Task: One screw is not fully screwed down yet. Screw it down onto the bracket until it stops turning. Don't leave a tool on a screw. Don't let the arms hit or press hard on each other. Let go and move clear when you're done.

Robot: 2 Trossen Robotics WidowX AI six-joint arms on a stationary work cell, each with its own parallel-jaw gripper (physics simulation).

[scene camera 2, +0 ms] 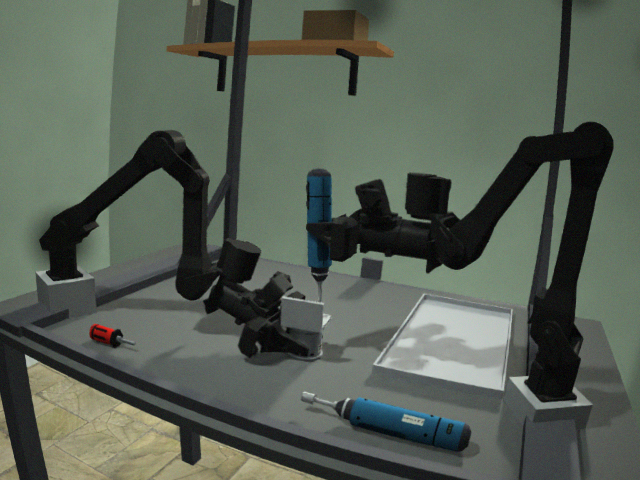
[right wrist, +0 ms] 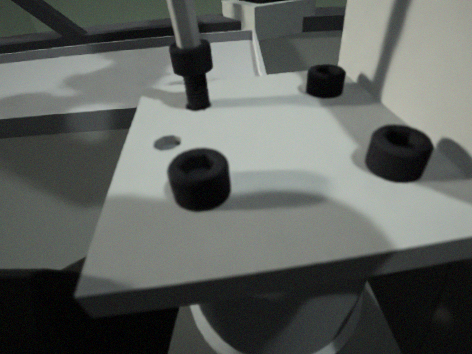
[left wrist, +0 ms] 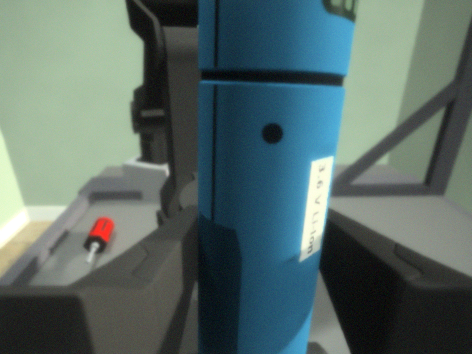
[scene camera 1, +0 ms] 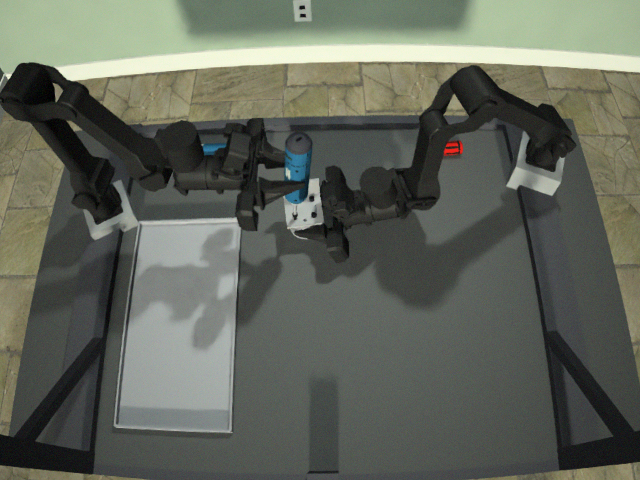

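Where they show: left gripper, fingertip midpoint: (scene camera 2: 312,224) (left wrist: 255,215) (scene camera 1: 305,173); right gripper, fingertip midpoint: (scene camera 2: 315,345) (scene camera 1: 295,220); left arm's base, origin of the base link: (scene camera 2: 549,390) (scene camera 1: 105,206); right arm's base, origin of the base link: (scene camera 2: 64,274) (left wrist: 157,158) (scene camera 1: 541,156).
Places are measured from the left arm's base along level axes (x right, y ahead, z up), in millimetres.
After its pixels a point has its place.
Note:
The white bracket (scene camera 1: 305,209) {x 223, y 360, z 24 mm} (scene camera 2: 302,314) {x 186, y 368, z 45 mm} (right wrist: 270,120) {x 219, y 353, z 24 mm} carries several black screws. One screw (right wrist: 191,59) {x 232, y 340, z 38 mm} (scene camera 1: 295,215) {x 234, y 335, z 40 mm} stands raised, with a length of its thread showing above the plate. Other screws (right wrist: 199,180) {x 244, y 372, z 30 mm} (right wrist: 398,152) {x 213, y 382, z 30 mm} (right wrist: 326,81) {x 200, y 350, z 29 mm} have their heads low on the plate. My left gripper (scene camera 1: 295,173) {x 248, y 357, z 182 mm} (scene camera 2: 319,229) {x 248, y 357, z 182 mm} (left wrist: 255,215) {x 248, y 357, z 182 mm} is shut on an upright blue electric driver (scene camera 1: 298,155) {x 265, y 343, z 261 mm} (scene camera 2: 318,206) {x 224, y 351, z 217 mm} (left wrist: 272,185) {x 233, y 330, z 209 mm}, whose bit meets the raised screw's head. My right gripper (scene camera 2: 305,335) {x 211, y 340, z -21 mm} is shut on the bracket, low at its round base. Its fingertips are partly hidden.
A second blue driver (scene camera 1: 213,149) {x -19, y 259, z -2 mm} (scene camera 2: 408,421) {x -51, y 238, z -7 mm} lies behind the left wrist in scene camera 1. A red screwdriver (scene camera 1: 452,148) {x 215, y 714, z -16 mm} (scene camera 2: 104,335) {x 191, y 710, z -21 mm} (left wrist: 101,230) {x 208, y 704, z -15 mm} lies near the right arm's base. A white tray (scene camera 1: 175,382) {x 397, y 1, z -38 mm} (scene camera 2: 480,315) {x 415, y -50, z -38 mm} lies beside the left arm. The two wrists are close together around the bracket.

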